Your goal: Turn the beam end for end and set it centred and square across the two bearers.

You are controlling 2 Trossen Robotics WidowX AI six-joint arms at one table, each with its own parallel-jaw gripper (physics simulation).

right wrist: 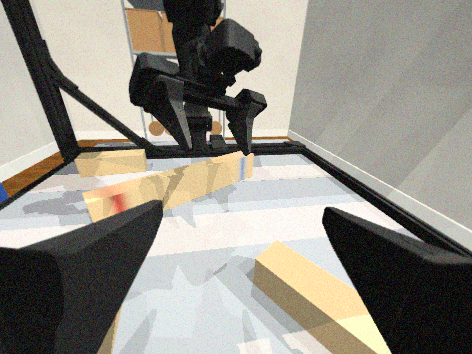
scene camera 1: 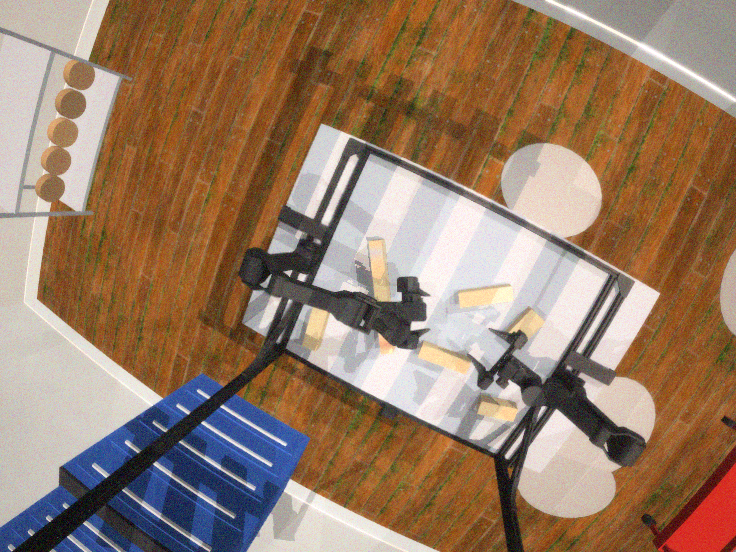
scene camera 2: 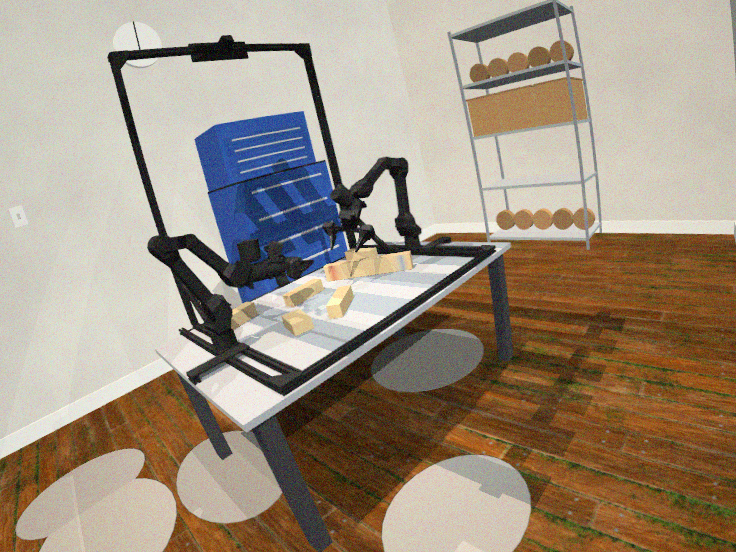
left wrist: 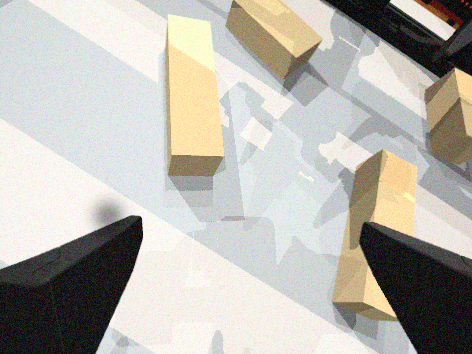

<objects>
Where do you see a long wooden beam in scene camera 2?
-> At 401,261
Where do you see a long wooden beam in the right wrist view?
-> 173,187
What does the right gripper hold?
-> Nothing.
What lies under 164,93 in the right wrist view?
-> The left gripper.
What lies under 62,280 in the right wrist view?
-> The right gripper.
</objects>
